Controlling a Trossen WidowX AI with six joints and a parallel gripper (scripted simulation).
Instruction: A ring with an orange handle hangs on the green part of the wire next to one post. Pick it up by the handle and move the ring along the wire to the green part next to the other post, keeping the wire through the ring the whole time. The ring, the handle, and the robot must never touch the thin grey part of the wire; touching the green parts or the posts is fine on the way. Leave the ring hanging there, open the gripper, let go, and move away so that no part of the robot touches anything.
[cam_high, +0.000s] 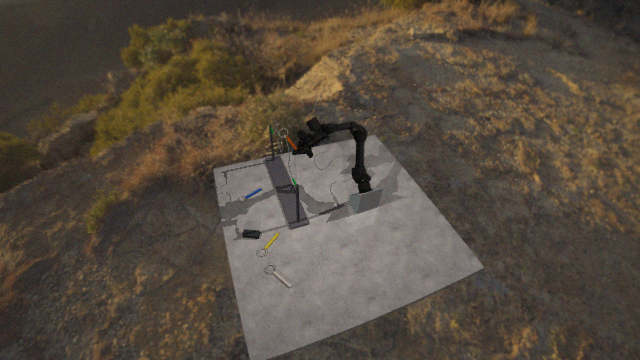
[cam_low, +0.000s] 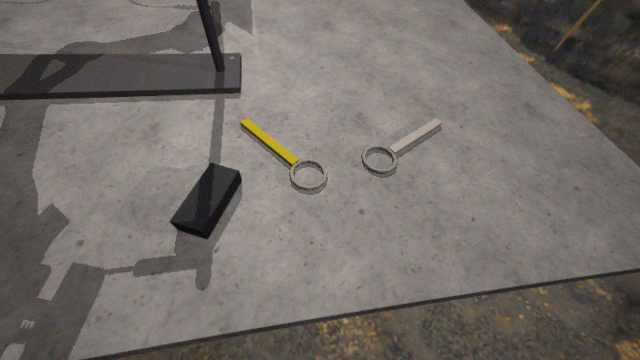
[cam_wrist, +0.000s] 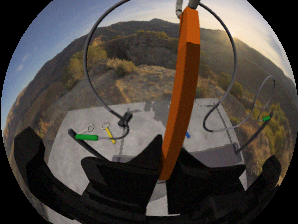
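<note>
My gripper tip is 90 mm below the orange-handled ring, 20 mm to the left of it and 10 mm short of it. From my gripper tip the other things lie so: black block 340 mm below, 310 mm ahead, 210 mm to the left; blue-handled ring 350 mm below, 280 mm ahead, 90 mm to the right; yellow-handled ring 350 mm below, 310 mm to the left, 240 mm ahead.
</note>
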